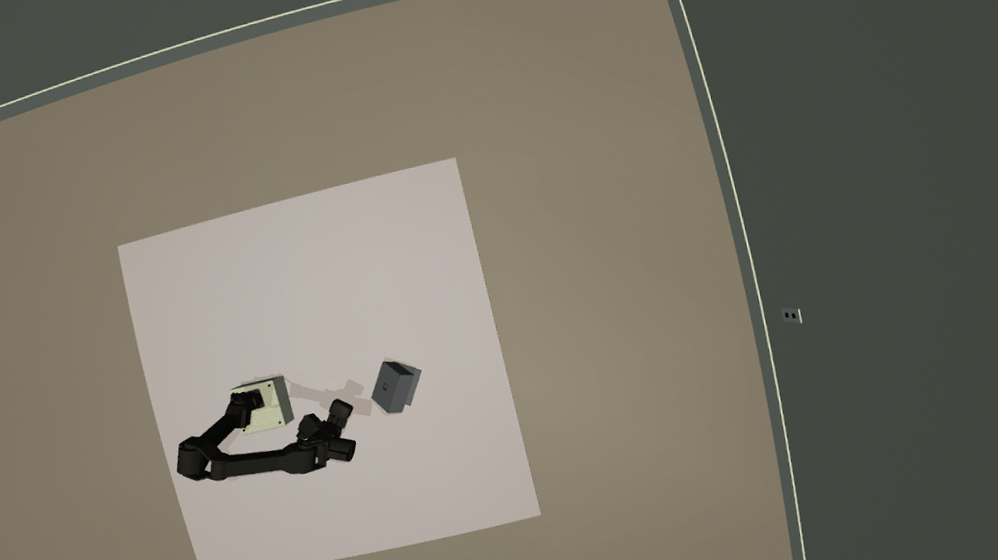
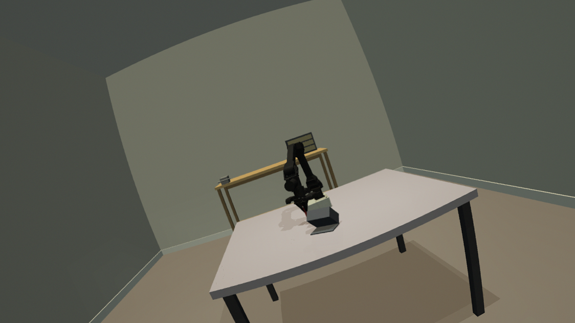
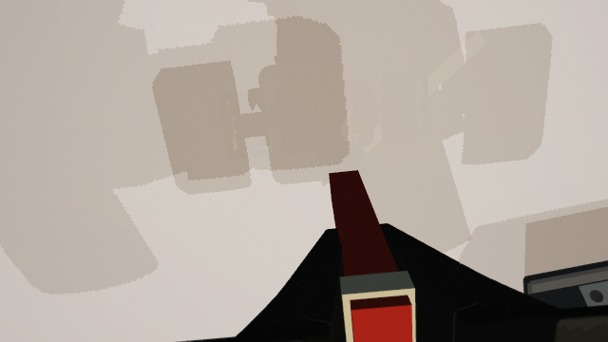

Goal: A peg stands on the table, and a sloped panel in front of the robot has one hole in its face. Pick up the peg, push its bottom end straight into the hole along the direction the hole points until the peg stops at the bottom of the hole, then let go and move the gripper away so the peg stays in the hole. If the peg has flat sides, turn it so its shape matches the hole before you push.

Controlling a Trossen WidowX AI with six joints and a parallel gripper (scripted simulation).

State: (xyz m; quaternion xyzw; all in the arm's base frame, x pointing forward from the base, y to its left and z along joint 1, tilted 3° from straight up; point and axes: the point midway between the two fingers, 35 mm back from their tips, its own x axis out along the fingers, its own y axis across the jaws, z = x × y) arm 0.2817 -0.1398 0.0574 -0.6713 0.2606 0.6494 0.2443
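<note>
Now: the grey sloped panel block 190 mm ahead of my gripper tip, 60 mm to the left of it and 20 mm below it. From my gripper tip the other things lie so: red peg (20 mm above).
</note>
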